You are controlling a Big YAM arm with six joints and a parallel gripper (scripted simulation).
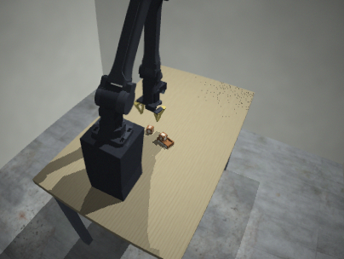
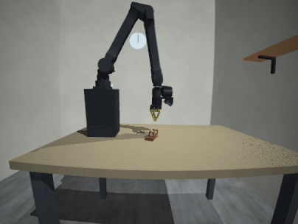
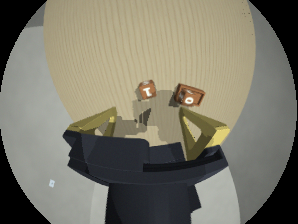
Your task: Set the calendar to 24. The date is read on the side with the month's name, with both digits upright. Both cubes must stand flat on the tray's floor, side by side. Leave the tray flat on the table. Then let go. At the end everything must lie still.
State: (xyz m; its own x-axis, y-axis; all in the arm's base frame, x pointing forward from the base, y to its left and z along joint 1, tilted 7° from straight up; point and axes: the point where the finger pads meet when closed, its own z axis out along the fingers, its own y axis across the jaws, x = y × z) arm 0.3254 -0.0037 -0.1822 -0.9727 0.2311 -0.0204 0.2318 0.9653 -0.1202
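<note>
My gripper is now 8 cm above the brown digit cube. The rest, counted from my hand: brown tray: 10 cm to the right, 9 cm below, 4 cm behind.
</note>
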